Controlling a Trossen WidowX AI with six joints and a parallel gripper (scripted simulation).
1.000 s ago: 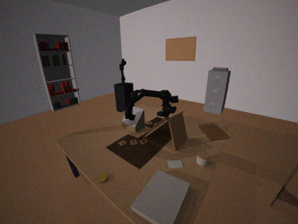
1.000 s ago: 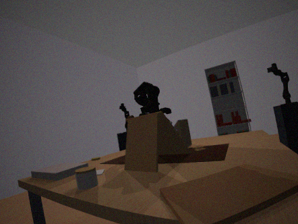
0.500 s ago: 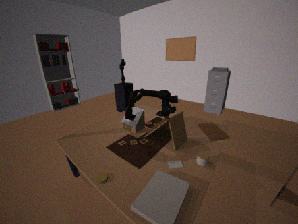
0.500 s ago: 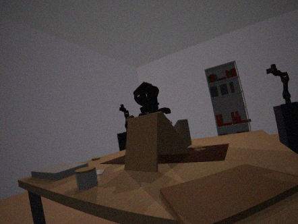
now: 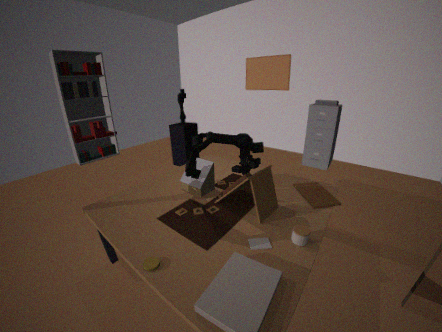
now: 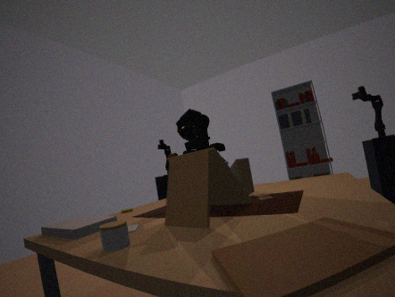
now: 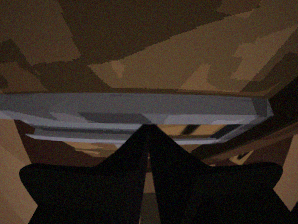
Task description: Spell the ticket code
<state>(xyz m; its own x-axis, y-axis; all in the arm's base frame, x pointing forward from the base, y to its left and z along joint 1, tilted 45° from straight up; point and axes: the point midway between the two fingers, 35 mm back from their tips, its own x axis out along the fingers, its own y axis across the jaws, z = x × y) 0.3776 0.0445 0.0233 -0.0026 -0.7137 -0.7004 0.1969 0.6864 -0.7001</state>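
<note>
Right now my gripper tip is 30 mm to the left of the tile marked t and 10 mm past it. Also, from my gripper tip: tile marked e 200 mm behind, 190 mm to the left, 170 mm below; dark mat 180 mm below, 170 mm behind, 30 mm to the right; white ticket 70 mm below, 60 mm behind, 10 mm to the left.
</note>
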